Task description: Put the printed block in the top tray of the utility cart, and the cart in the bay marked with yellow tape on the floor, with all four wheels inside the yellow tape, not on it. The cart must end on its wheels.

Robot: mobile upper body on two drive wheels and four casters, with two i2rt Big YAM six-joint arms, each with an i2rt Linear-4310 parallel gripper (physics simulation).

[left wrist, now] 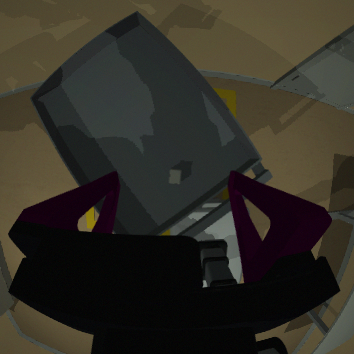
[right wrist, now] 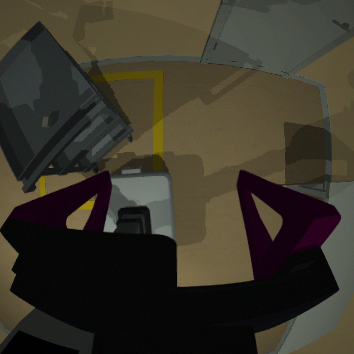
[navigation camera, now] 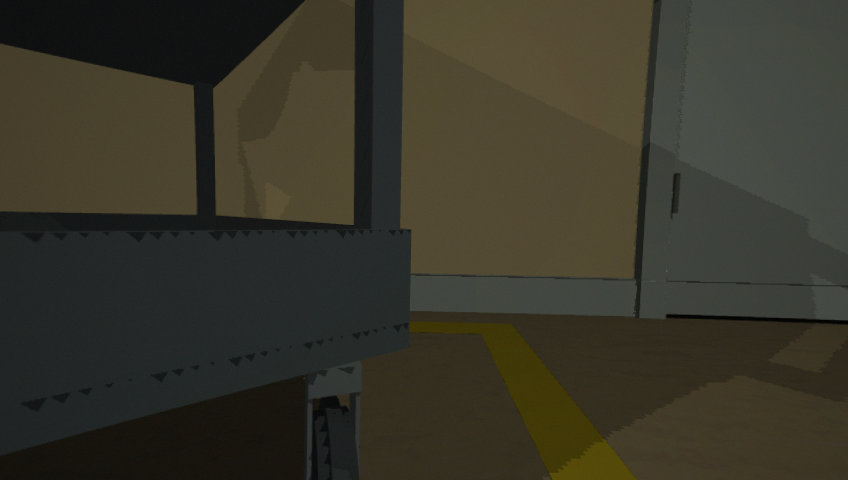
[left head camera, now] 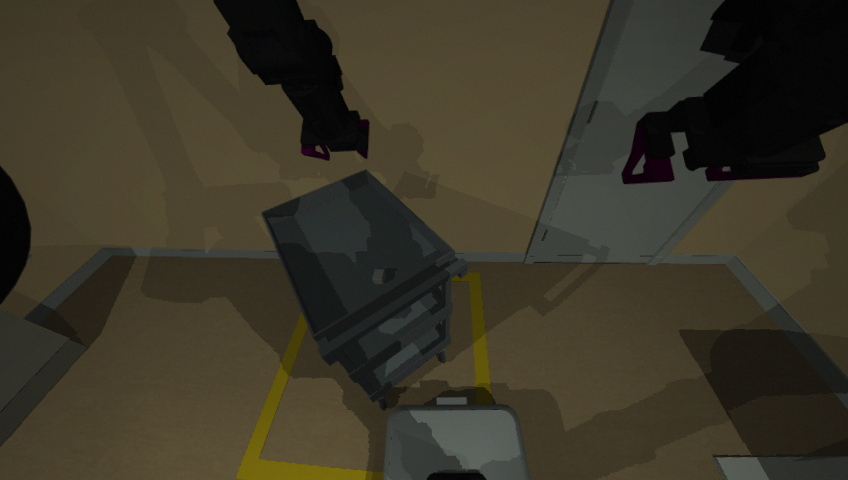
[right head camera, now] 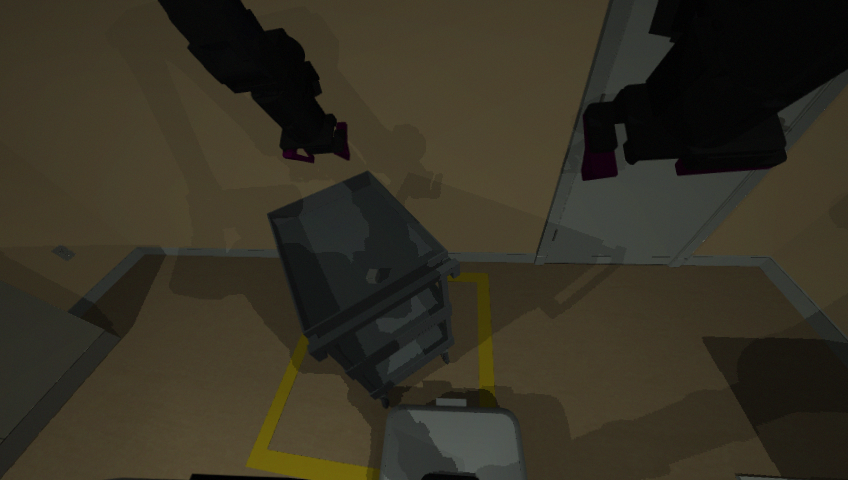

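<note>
The small pale printed block (left head camera: pixel 379 275) (right head camera: pixel 373 275) (left wrist: pixel 175 176) (right wrist: pixel 47 120) lies in the top tray, near its closer edge. The grey utility cart (left head camera: pixel 321 231) (right head camera: pixel 324 231) (left wrist: pixel 100 100) (navigation camera: pixel 208 285) stands upright, turned at an angle to the yellow tape (left head camera: pixel 480 339) (right head camera: pixel 486 339) (right wrist: pixel 158 115) (navigation camera: pixel 529 380). Two near wheels show on floor inside the tape; the far wheels are hidden. My left gripper (left head camera: pixel 346 157) (right head camera: pixel 330 159) (left wrist: pixel 173 178) is open and empty, above the cart's far side. My right gripper (left head camera: pixel 684 178) (right head camera: pixel 645 175) (right wrist: pixel 173 177) is open and empty, right of the cart.
My pale base (left head camera: pixel 452 440) (right head camera: pixel 452 440) is close to the cart's near side and overlaps the taped bay in the head views. A wall with a grey door (left head camera: pixel 606 208) (navigation camera: pixel 755 130) stands behind. A grey box-like piece (left head camera: pixel 29 362) stands at the left.
</note>
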